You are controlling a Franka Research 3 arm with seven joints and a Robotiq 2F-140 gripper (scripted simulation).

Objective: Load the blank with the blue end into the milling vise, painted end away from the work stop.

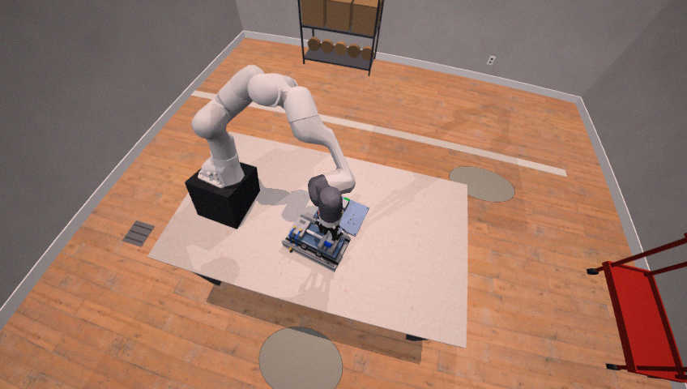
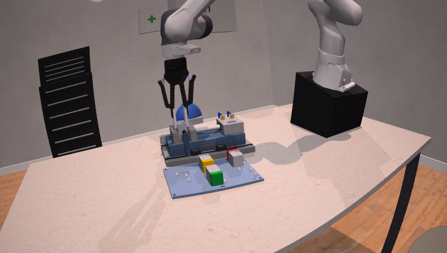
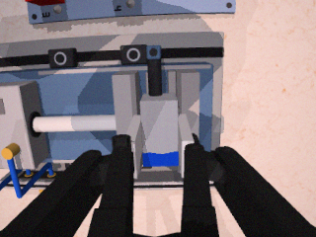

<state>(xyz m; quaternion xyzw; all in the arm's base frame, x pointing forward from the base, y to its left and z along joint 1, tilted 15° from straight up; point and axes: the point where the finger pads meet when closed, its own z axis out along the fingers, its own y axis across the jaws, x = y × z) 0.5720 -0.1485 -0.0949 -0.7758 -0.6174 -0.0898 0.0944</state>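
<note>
Now: hand 3 cm above the blue-ended blank. Also, from my hand: moving jaw (6 cm below, 3 cm behind, 1 cm to the left); then black work stop rod (5 cm to the left, 4 cm below, 1 cm ahead); then fixed jaw (6 cm below, 3 cm ahead, 1 cm to the right).
</note>
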